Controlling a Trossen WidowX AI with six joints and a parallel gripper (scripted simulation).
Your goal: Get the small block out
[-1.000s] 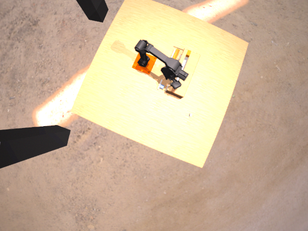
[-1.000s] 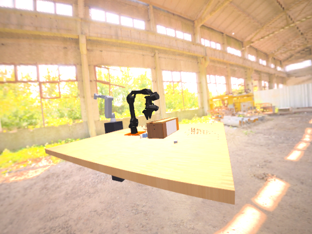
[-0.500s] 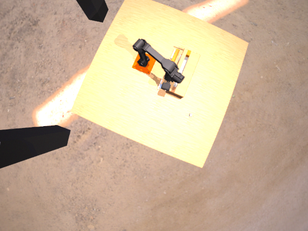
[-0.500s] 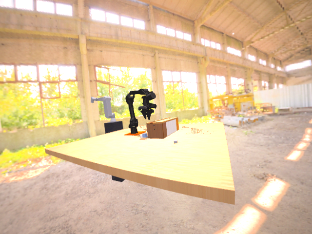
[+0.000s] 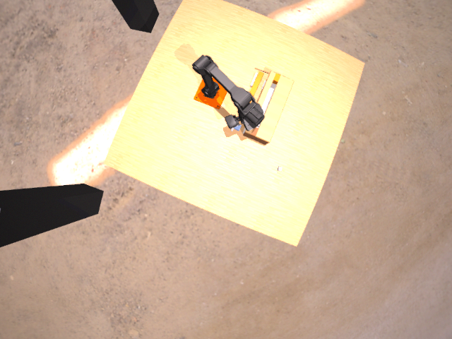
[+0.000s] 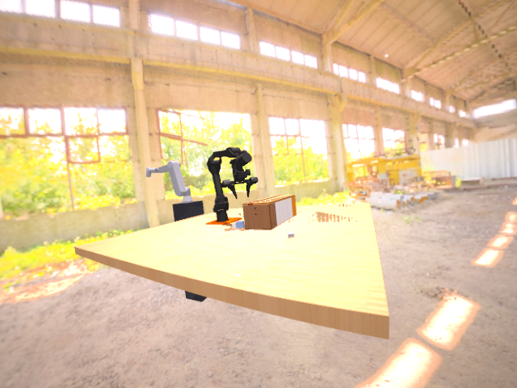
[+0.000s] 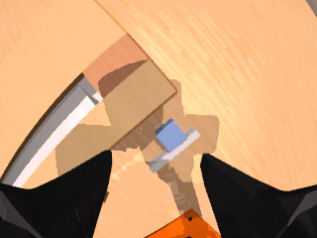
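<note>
The blue-grey block is 3 cm behind my gripper tip, 1 cm to the right of it and 14 cm below it. Round my gripper tip: orange bar 25 cm to the left, 14 cm below; wooden box 7 cm ahead, 15 cm to the left, 9 cm below.
</note>
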